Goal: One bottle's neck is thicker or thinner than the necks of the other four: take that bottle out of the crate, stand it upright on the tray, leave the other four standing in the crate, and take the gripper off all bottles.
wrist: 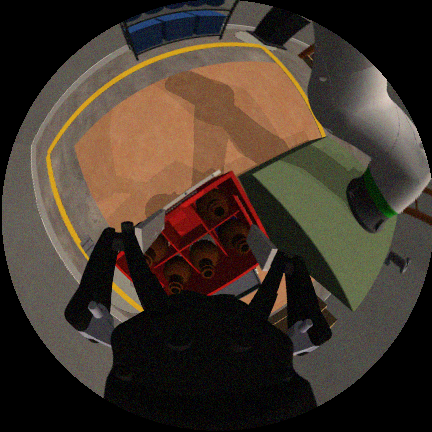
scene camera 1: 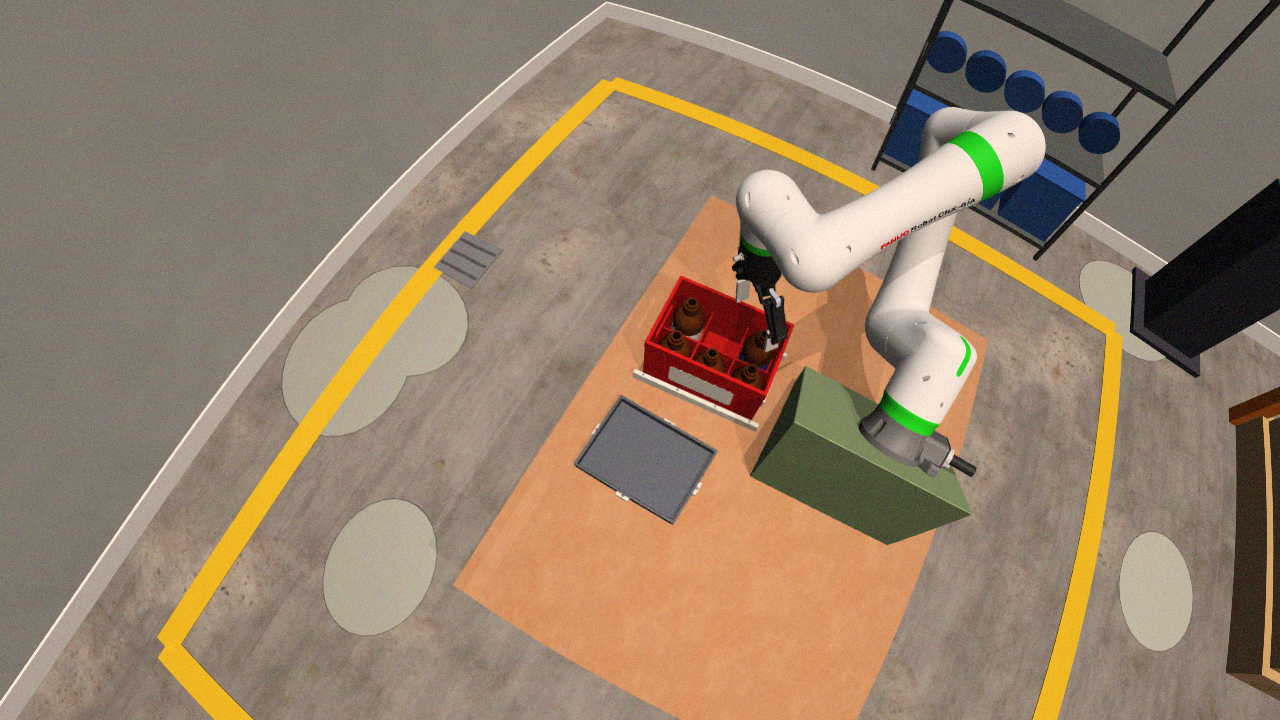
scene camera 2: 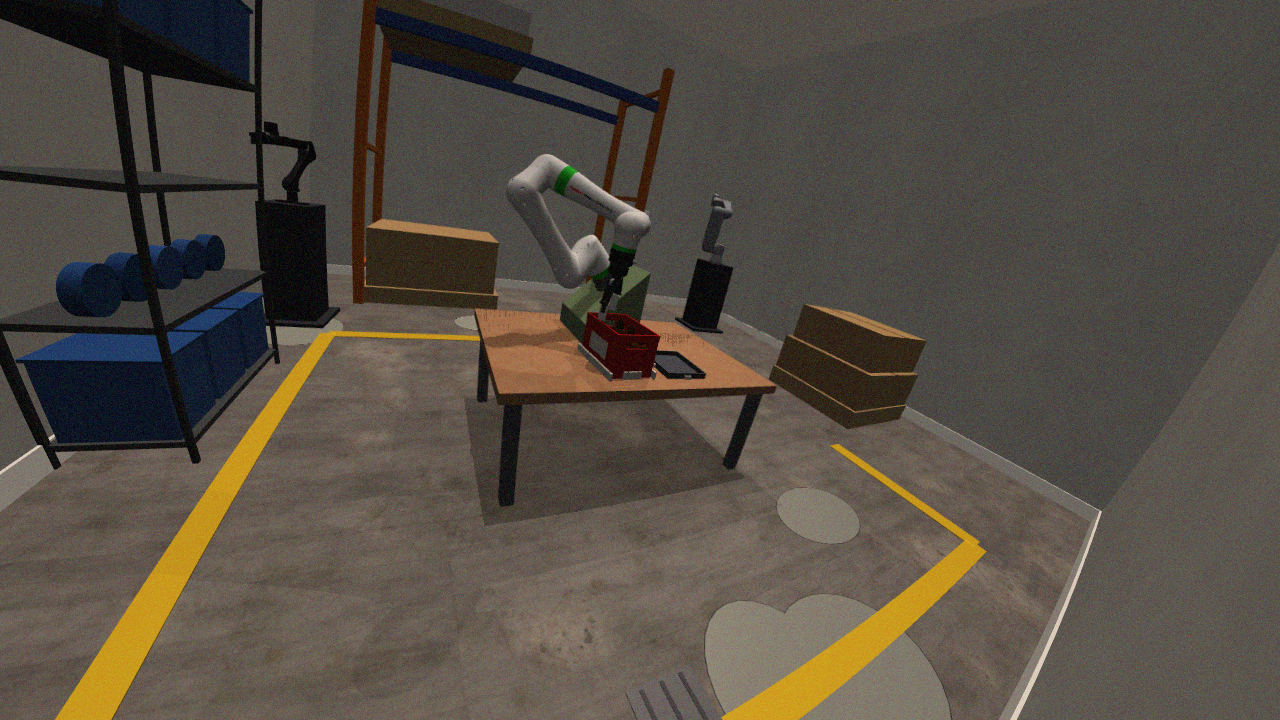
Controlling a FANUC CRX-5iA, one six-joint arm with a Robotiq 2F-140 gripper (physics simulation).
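Pixels of known places: gripper, fingertip midpoint: (wrist: 207, 226) (scene camera 1: 756, 323) (scene camera 2: 606, 314); arm's base at its link origin: (wrist: 365, 204) (scene camera 1: 890, 444).
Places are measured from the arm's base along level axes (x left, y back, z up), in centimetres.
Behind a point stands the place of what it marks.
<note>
The red crate (scene camera 1: 657, 365) {x 2.6, y -50.0, z -17.2 cm} (scene camera 2: 635, 360) {x -5.8, y -54.2, z -19.1 cm} (wrist: 243, 193) {x -14.3, y -28.0, z -8.9 cm} stands on the table. Five brown bottles stand in it: back left (scene camera 1: 689, 317) {x -9.9, y -49.4, z -13.8 cm} (wrist: 156, 246) {x -11.8, y -47.6, z -14.4 cm}, back right (scene camera 1: 759, 348) {x -11.6, y -32.5, z -13.8 cm} (wrist: 213, 206) {x -14.4, y -33.1, z -10.2 cm}, and front left (scene camera 1: 675, 341) {x -1.3, y -48.3, z -10.4 cm} (wrist: 177, 271) {x -4.1, y -47.2, z -14.1 cm}, front middle (scene camera 1: 711, 360) {x -1.8, y -39.8, z -10.9 cm} (wrist: 204, 256) {x -4.7, y -39.7, z -13.9 cm} and front right (scene camera 1: 750, 375) {x -3.0, y -31.1, z -10.4 cm} (wrist: 234, 235) {x -6.0, y -31.8, z -13.4 cm}. The back middle compartment holds no bottle. I cannot tell which neck differs. My gripper (scene camera 1: 757, 317) {x -13.0, y -35.5, z -7.4 cm} (wrist: 207, 226) {x -13.0, y -35.5, z -7.4 cm} is open over the crate, tilted, one fingertip overlapping the back right bottle in scene camera 1; contact is unclear. The grey tray (scene camera 1: 646, 461) {x 20.0, y -41.6, z -25.9 cm} (scene camera 2: 681, 365) {x 24.7, y -41.7, z -25.9 cm} (wrist: 240, 287) {x 25.2, y -37.7, z -25.9 cm} lies bare in front of the crate.
The green pedestal (scene camera 1: 850, 479) {x 10.0, y -4.2, z -1.1 cm} (wrist: 310, 215) {x -5.1, y -17.6, z -6.0 cm} carries the arm and stands right beside the crate. A white strip (scene camera 1: 657, 385) {x 3.6, y -48.9, z -24.8 cm} runs along the crate's front foot. Small white pieces sit at the tray's edges. The shelf rack and cartons stand off the table.
</note>
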